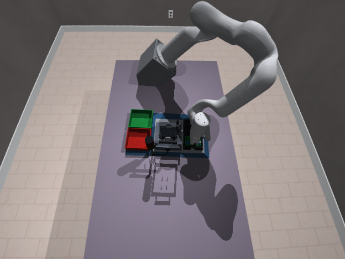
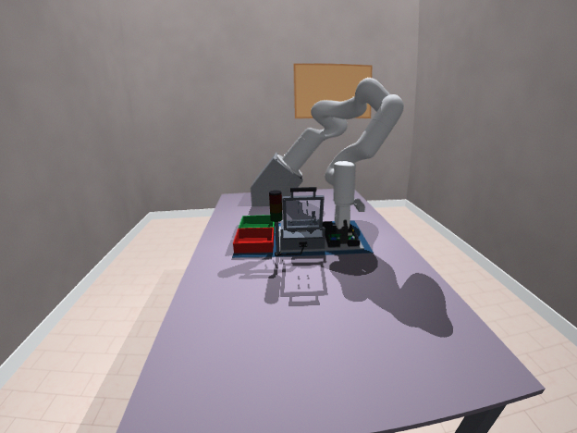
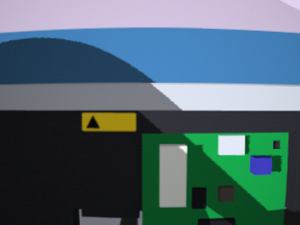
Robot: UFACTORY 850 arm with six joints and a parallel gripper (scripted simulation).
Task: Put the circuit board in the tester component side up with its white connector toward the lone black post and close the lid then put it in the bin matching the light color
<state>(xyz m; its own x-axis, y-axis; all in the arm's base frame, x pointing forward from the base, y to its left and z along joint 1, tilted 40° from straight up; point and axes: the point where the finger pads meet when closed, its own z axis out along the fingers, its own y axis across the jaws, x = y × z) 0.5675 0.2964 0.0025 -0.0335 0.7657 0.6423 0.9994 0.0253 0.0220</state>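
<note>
My gripper is now right at the green circuit board. The rest, counted from my hand: clear lid 170 mm to the right, 160 mm above, 90 mm ahead; then red bin 370 mm to the right, 20 mm ahead, 10 mm below; then tester nest 160 mm to the right, 50 mm above, 30 mm behind.
</note>
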